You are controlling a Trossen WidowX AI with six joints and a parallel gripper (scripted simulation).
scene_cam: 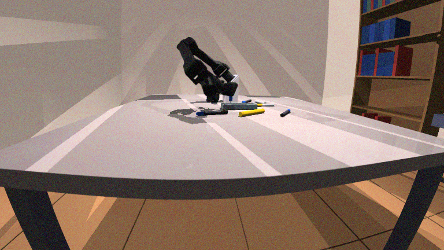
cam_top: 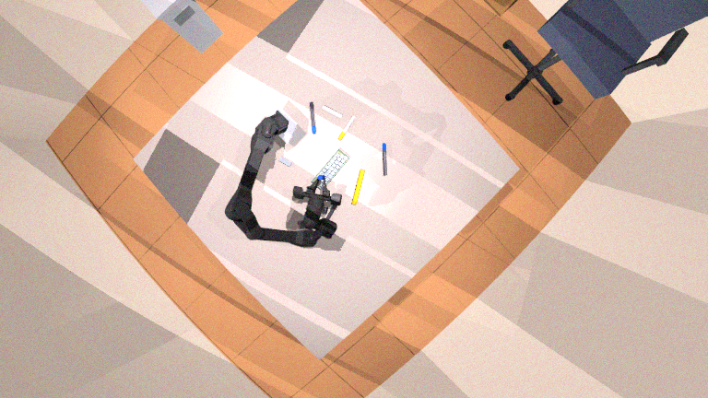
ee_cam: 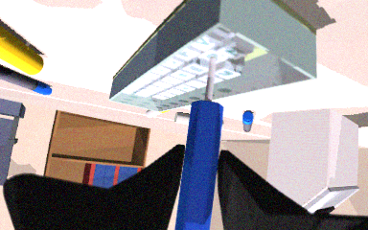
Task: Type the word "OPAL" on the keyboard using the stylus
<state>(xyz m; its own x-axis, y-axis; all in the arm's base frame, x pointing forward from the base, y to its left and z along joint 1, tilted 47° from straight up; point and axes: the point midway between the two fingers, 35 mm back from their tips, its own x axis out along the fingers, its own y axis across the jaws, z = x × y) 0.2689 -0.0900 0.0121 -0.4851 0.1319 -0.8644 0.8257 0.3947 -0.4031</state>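
Right now the yellow-tipped pen is 80 mm behind my gripper tip, 210 mm to the left of it and 60 mm below it. Round my gripper tip: blue stylus 10 mm below; then yellow marker 140 mm ahead, 70 mm to the left, 60 mm below.
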